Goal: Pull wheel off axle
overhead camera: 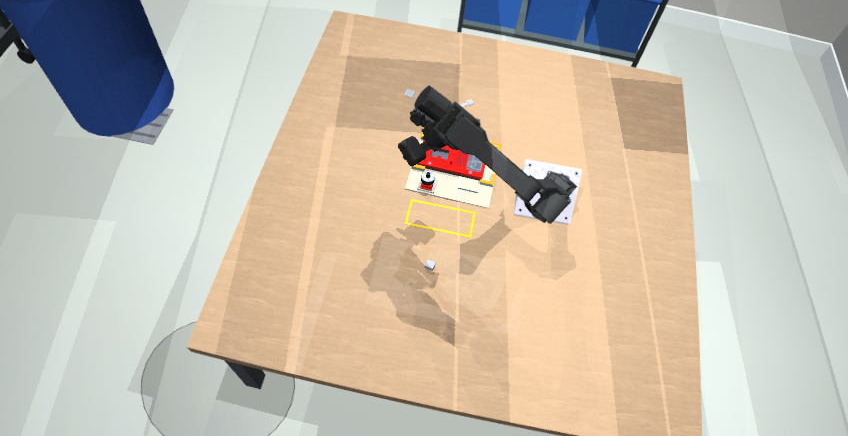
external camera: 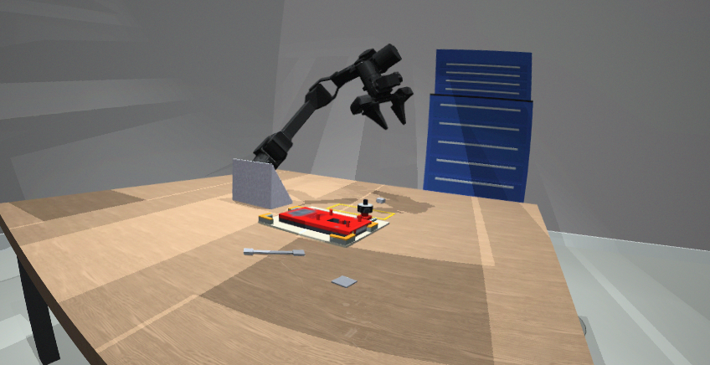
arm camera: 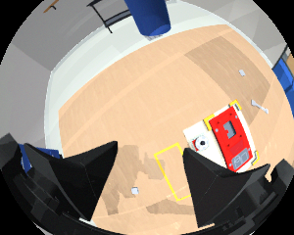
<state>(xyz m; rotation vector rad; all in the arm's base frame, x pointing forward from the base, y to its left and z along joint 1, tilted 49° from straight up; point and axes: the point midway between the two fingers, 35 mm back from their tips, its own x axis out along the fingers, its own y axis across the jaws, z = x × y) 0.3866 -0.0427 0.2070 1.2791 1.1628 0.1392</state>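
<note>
Right now the dark wheel is 220 mm below my gripper tip, 80 mm to the right of it and 30 mm behind it. Round my gripper tip: grey bar: 410 mm to the right, 250 mm below, 60 mm behind; then small grey cube: 250 mm below, 170 mm to the left, 100 mm behind.
</note>
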